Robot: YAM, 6 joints.
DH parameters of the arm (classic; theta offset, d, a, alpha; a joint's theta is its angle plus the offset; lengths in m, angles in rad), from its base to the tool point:
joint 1: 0 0.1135 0.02 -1.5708
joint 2: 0 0 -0.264 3.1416
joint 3: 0.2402 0 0.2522 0
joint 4: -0.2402 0 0.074 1.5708
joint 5: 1.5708 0 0 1.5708
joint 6: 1.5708 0.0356 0 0
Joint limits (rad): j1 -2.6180..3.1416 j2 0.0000..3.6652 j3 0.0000..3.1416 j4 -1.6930..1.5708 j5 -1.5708..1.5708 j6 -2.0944..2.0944
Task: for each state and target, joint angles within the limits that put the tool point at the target. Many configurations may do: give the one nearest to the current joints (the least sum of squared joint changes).
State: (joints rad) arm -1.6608 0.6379 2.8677 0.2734 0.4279 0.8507
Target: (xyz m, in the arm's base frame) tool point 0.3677 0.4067 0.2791
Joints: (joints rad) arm -2.3375 0.5266 3.1416 0.9000 0.5094 0.8507
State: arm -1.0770 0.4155 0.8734 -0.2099 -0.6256 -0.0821
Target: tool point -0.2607 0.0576 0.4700
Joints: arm -0.1521 0.0092 1.4784 -0.0170 -0.5117 -0.0821
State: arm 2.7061 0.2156 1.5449 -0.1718 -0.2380 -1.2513
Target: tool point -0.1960 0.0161 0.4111
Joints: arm 3.0103 0.9049 1.0708 -0.2549 -0.2762 -1.2513
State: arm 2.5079 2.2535 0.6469 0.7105 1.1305 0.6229
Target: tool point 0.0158 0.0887 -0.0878
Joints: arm 1.7652 2.8418 0.3518 0.5737 1.1599 0.6229
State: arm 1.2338 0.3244 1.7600 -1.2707 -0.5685 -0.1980
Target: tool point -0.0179 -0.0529 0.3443
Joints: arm 1.4869 0.2039 1.1539 -1.5099 -0.3860 -0.1980
